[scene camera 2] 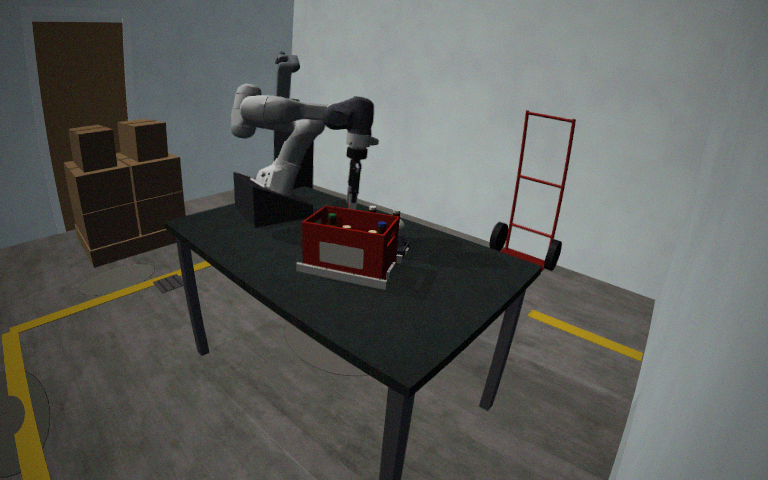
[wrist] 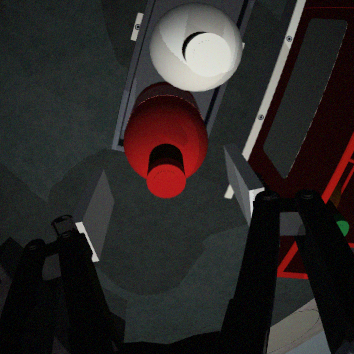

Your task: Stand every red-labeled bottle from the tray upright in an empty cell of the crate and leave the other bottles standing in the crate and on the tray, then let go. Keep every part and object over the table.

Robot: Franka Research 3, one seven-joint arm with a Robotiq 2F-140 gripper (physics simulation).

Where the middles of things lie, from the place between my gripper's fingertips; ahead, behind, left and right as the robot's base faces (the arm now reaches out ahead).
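There's the red-labeled bottle (wrist: 165,140), and my hand is 7 cm above it.
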